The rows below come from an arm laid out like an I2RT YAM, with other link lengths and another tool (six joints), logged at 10 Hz.
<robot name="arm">
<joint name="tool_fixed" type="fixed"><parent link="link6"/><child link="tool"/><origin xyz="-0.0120 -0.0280 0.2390" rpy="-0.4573 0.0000 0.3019"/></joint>
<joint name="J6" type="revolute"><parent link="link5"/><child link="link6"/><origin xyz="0.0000 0.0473 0.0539" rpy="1.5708 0.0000 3.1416"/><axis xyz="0 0 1"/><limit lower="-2.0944" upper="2.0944"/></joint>
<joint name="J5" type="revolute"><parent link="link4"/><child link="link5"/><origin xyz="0.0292 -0.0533 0.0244" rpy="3.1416 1.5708 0.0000"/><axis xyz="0 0 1"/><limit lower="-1.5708" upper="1.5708"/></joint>
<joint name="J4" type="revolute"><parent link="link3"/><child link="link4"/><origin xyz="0.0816 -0.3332 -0.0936" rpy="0.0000 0.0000 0.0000"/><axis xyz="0 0 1"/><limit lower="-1.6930" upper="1.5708"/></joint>
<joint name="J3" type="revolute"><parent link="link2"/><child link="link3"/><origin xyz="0.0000 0.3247 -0.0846" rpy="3.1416 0.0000 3.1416"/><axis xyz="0 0 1"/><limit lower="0.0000" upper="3.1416"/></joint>
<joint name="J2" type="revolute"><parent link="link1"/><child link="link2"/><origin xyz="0.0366 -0.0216 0.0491" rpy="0.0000 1.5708 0.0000"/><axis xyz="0 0 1"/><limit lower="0.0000" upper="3.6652"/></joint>
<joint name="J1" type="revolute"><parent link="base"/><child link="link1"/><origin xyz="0.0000 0.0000 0.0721" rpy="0.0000 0.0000 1.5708"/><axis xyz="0 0 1"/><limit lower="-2.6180" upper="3.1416"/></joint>
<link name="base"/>
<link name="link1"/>
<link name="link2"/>
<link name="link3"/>
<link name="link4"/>
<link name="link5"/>
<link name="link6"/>
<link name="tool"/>
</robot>
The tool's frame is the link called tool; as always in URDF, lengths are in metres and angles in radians.
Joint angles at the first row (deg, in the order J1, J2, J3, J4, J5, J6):
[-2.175 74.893 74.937 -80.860 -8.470 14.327]
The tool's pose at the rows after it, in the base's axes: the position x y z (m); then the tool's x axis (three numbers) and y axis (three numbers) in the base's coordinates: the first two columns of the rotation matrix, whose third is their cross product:
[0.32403, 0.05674, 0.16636, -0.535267, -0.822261, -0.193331, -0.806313, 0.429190, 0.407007]
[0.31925, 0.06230, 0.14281, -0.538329, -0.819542, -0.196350, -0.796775, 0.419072, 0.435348]
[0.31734, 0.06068, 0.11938, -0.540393, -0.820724, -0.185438, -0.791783, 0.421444, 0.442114]
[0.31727, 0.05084, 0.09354, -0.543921, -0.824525, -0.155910, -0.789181, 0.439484, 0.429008]
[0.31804, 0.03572, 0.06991, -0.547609, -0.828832, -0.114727, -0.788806, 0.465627, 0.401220]
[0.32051, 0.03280, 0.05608, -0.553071, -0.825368, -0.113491, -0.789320, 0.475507, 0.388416]
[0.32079, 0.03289, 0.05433, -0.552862, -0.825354, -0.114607, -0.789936, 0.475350, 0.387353]
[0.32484, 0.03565, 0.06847, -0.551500, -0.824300, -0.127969, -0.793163, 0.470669, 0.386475]
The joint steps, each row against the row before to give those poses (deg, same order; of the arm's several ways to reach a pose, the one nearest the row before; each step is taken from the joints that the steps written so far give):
[0.000 -0.001 -3.062 1.115 -0.196 -0.022]
[-0.001 0.002 -3.954 2.491 -1.093 0.000]
[0.001 -0.001 -3.804 3.149 0.350 -0.043]
[-0.001 0.000 -4.043 4.000 1.989 0.042]
[0.001 -0.001 -3.694 4.085 3.038 0.023]
[0.001 0.001 -2.360 3.039 0.524 0.417]
[-0.002 -0.001 -0.308 0.394 -0.022 -0.002]
[-0.064 0.000 2.275 -1.859 -0.655 -0.021]

